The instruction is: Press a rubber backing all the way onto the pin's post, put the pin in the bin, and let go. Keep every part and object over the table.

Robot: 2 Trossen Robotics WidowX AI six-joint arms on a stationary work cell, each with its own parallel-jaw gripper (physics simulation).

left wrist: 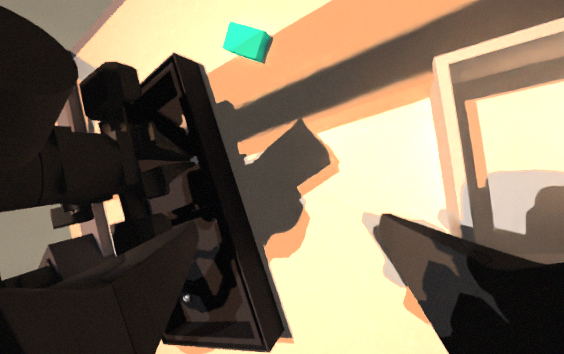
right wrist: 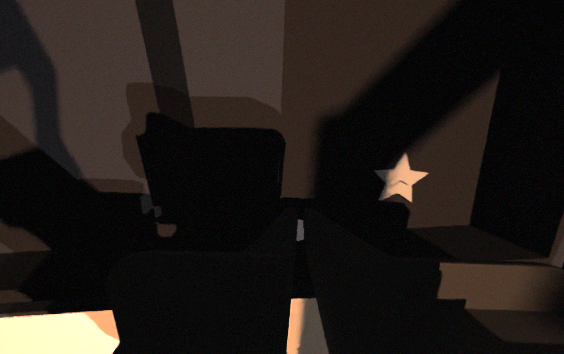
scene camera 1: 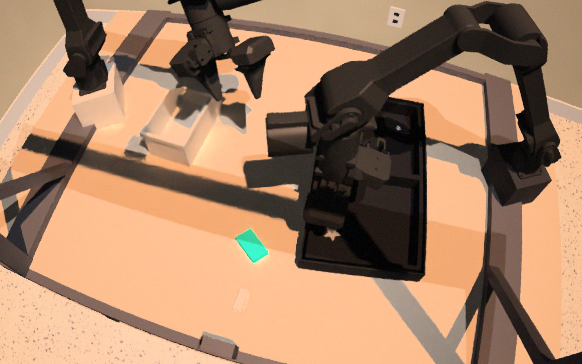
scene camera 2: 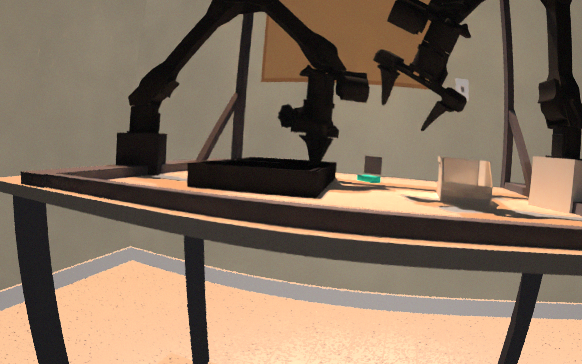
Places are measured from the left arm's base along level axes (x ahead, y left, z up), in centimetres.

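Where they show: left gripper, fingertip midpoint: (left wrist: 289, 226) (scene camera 1: 238, 99) (scene camera 2: 402, 117); right gripper, fingertip midpoint: (left wrist: 192, 161) (right wrist: 299, 216) (scene camera 1: 332, 196); left arm's base, origin of the base link: (scene camera 1: 93, 82); right arm's base, origin of the base link: (left wrist: 52, 280) (scene camera 1: 524, 163).
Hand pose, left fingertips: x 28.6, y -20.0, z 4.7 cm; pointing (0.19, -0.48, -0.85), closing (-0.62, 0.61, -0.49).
Each offset is from my left fingertips to the centre of the thing.
A pale star-shaped pin @(dx +10.2, dy -21.7, dz -13.2 cm) (scene camera 1: 332, 234) (right wrist: 402, 180) lies in a compartment of the dark tray @(dx +20.5, dy -13.4, dz -12.3 cm) (scene camera 1: 360, 271) (scene camera 2: 255, 177) (left wrist: 218, 165); its post is hidden. My right gripper (scene camera 2: 316, 161) (left wrist: 192, 161) (right wrist: 299, 216) points down into the tray, left of the star in its wrist view. It is nearly closed, with a tiny light grey piece @(dx +11.4, dy -15.4, dz -11.4 cm) (right wrist: 300, 230) between the fingertips; whether this is the backing is unclear. An open pale box @(dx -10.2, dy +7.7, dz -10.6 cm) (scene camera 1: 165, 146) (scene camera 2: 462, 182), possibly the bin, stands on the table. My left gripper (scene camera 1: 238, 98) (scene camera 2: 403, 117) (left wrist: 289, 226) is open and empty above the table, beside the box.
A teal block @(dx -3.4, dy -20.1, dz -13.6 cm) (scene camera 1: 252, 246) (scene camera 2: 368, 178) (left wrist: 246, 42) lies left of the tray in scene camera 1, with a small pale block @(dx -7.6, dy -28.9, dz -13.8 cm) (scene camera 1: 240, 300) below it. A dark round item @(dx +30.8, dy -4.0, dz -13.3 cm) (scene camera 1: 395, 127) with a bright spot lies in the tray's far compartment. Frame rails edge the table.
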